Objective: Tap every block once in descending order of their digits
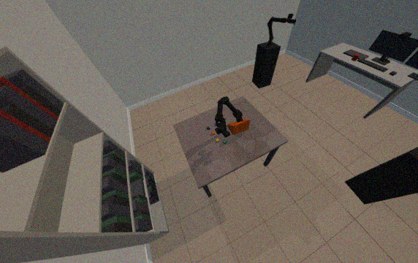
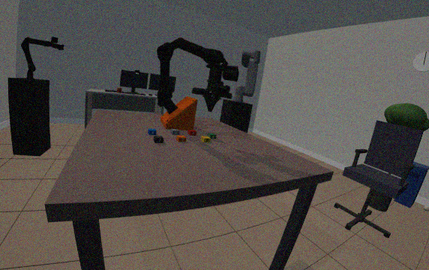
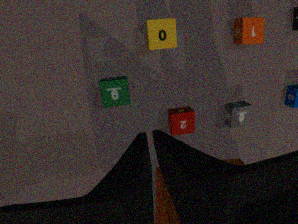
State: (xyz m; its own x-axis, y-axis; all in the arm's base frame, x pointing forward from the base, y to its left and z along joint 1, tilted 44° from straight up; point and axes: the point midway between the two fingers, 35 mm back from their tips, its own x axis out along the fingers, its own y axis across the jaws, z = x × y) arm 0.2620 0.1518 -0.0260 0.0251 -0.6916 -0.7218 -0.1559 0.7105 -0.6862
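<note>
Right now my gripper tip is 260 mm to the left of the blue block and 120 mm above it. From my gripper tip the other things lie so: red block: 40 mm behind, 60 mm to the right, 120 mm below; yellow block: 70 mm ahead, 20 mm to the right, 120 mm below; green block: 30 mm to the left, 120 mm below.
</note>
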